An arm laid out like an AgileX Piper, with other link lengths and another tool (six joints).
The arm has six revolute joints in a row. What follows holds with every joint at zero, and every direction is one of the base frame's.
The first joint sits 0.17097 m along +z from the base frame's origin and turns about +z.
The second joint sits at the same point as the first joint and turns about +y.
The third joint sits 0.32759 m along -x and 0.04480 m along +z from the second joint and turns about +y.
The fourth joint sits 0.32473 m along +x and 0.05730 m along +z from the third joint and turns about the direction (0.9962, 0, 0.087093).
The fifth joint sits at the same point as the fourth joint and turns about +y.
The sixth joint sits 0.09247 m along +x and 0.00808 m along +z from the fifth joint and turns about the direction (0.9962, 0, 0.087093).
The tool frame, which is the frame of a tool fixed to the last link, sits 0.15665 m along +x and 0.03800 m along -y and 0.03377 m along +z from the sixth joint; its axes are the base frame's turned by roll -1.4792, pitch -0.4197 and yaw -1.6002 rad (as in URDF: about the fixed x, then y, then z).
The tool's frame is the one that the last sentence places.
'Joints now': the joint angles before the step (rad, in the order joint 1, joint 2, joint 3, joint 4, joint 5, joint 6). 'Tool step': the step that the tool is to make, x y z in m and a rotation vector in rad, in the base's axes. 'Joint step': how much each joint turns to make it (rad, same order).
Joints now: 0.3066 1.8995 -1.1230 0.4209 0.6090 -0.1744
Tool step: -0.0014 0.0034 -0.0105 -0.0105 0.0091 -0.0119
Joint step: 0.0153 0.0222 -0.0002 -0.0161 -0.0195 0.0341
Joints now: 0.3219 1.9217 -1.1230 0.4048 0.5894 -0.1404
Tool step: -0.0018 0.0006 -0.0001 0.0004 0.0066 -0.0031
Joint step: 0.0019 -0.0010 0.0000 -0.0020 0.0056 0.0086
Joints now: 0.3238 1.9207 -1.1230 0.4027 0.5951 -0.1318
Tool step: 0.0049 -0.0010 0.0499 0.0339 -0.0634 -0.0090
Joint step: -0.0109 -0.1031 0.0000 0.0024 0.0332 0.0076
